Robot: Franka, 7 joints.
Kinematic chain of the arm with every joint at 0, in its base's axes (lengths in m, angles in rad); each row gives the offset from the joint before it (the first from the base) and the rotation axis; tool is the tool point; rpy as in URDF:
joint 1: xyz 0 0 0.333 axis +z
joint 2: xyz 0 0 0 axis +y
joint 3: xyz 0 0 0.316 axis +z
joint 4: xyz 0.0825 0 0 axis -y
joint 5: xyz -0.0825 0 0.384 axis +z
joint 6: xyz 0 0 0 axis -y
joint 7: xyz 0.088 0 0 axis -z
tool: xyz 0 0 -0.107 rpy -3.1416 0 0
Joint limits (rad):
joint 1: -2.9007..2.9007
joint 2: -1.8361..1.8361
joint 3: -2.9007..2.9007
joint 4: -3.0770..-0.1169
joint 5: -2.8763..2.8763
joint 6: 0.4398..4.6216
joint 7: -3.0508..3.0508
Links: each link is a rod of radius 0.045 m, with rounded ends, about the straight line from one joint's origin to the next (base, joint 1, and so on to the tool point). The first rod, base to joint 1, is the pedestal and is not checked.
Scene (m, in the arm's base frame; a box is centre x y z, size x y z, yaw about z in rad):
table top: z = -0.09
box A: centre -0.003 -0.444 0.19 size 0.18 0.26 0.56 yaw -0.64
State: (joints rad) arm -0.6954 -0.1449 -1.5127 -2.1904 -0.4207 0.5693 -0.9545
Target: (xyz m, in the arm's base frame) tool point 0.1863 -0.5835 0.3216
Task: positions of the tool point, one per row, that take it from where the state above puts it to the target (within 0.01 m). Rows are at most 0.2 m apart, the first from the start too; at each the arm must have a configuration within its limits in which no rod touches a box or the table.
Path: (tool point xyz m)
1: -0.2187 -0.3444 0.4885
2: -0.1395 -0.4408 0.5859
3: -0.0226 -0.4956 0.6990
4: 0.0682 -0.5534 0.5839
5: 0.1387 -0.5814 0.4560
6: 0.1863 -0.5835 0.3216

